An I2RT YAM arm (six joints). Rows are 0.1 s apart.
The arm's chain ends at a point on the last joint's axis. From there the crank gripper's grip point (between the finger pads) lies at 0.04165 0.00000 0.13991 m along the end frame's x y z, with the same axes.
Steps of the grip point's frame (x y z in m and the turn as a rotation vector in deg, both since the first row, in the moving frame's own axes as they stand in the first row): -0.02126 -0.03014 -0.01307 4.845 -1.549 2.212; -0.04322 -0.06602 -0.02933 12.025 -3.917 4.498; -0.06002 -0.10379 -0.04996 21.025 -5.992 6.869; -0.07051 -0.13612 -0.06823 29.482 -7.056 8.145; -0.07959 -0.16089 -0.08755 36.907 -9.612 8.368
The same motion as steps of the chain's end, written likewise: -0.01767 -0.01981 -0.01371 4.845 -1.549 2.212; -0.03467 -0.03949 -0.02910 12.025 -3.917 4.498; -0.04829 -0.05701 -0.04505 21.025 -5.992 6.869; -0.05840 -0.07082 -0.05549 29.482 -7.056 8.145; -0.06323 -0.07939 -0.06608 36.907 -9.612 8.368
